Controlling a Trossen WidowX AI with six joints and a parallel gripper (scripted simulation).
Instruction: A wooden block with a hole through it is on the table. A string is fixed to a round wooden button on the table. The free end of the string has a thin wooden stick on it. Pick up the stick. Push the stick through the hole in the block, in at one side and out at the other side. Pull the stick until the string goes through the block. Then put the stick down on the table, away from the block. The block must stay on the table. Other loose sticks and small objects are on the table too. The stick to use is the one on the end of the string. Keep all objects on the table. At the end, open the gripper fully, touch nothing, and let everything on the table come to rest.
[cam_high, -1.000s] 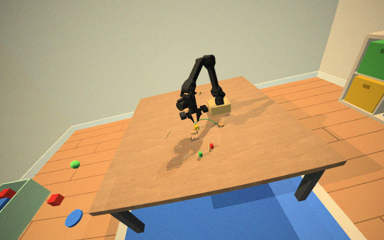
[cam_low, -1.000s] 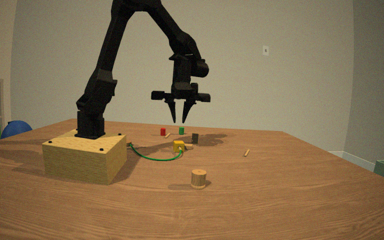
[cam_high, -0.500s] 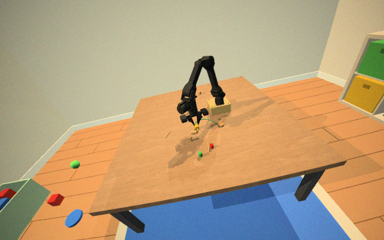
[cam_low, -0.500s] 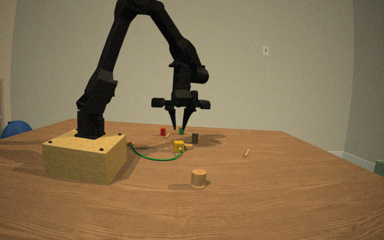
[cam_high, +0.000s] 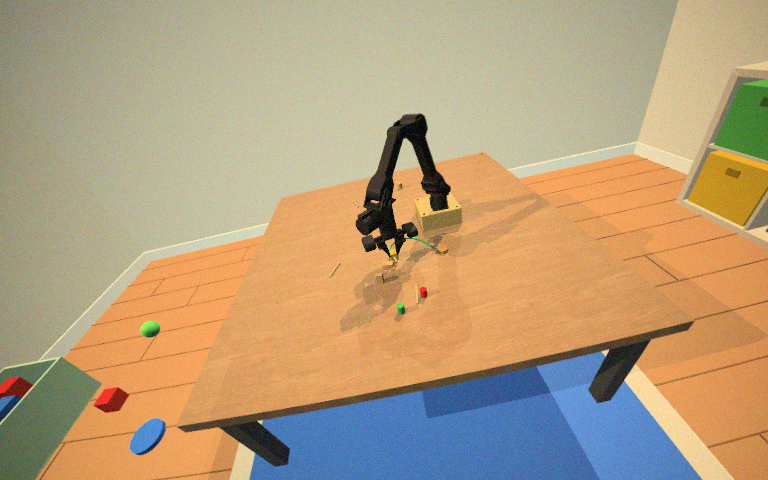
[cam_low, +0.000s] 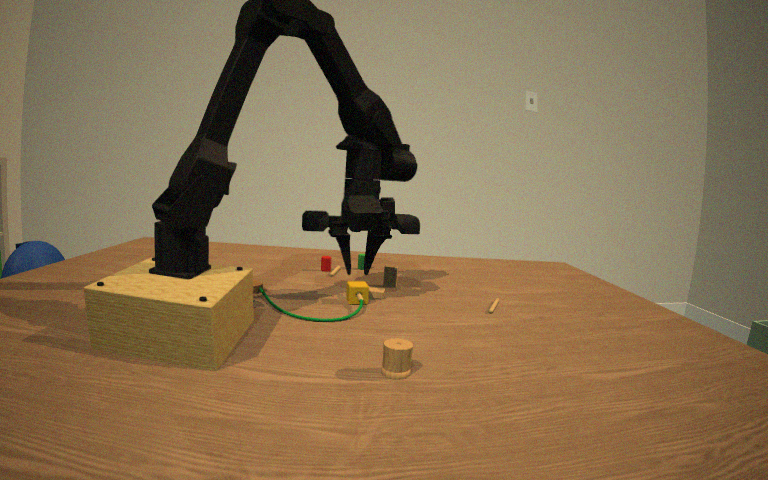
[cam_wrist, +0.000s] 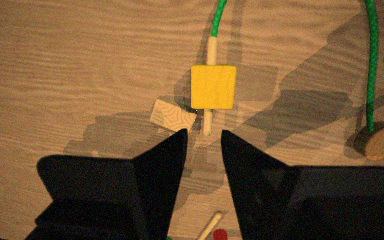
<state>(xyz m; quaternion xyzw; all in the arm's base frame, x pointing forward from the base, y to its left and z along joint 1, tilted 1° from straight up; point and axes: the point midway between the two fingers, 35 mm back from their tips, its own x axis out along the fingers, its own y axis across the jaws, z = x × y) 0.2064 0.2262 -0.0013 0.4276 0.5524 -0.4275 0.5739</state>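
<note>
Now: the plain block 3 cm below my gripper tip, 3 cm ahead of it and 1 cm to the left of it. From my gripper tip the other things lie so: yellow block (3 cm to the right, 2 cm below); then thin wooden stick (4 cm to the right, 2 cm below, 1 cm ahead); then round wooden button (18 cm behind, 3 cm to the right, 3 cm below).
</note>
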